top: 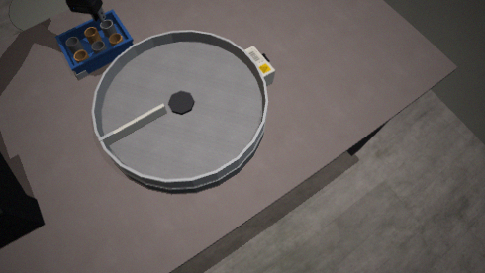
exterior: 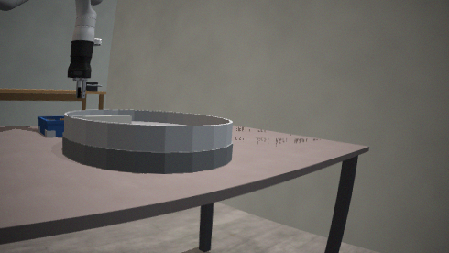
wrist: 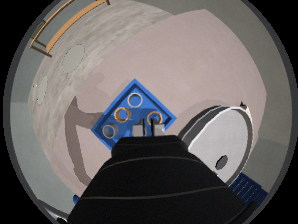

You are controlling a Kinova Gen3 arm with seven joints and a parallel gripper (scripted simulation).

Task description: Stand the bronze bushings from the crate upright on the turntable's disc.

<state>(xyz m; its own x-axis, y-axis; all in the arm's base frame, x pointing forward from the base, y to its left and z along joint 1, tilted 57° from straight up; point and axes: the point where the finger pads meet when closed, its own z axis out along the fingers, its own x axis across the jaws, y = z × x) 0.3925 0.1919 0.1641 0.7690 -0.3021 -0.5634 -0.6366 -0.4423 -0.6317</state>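
Now: the crate 40 mm behind my hand, 20 mm to the left of it and 110 mm below it. Round my hand: turntable disc 90 mm ahead, 310 mm to the right, 80 mm below.
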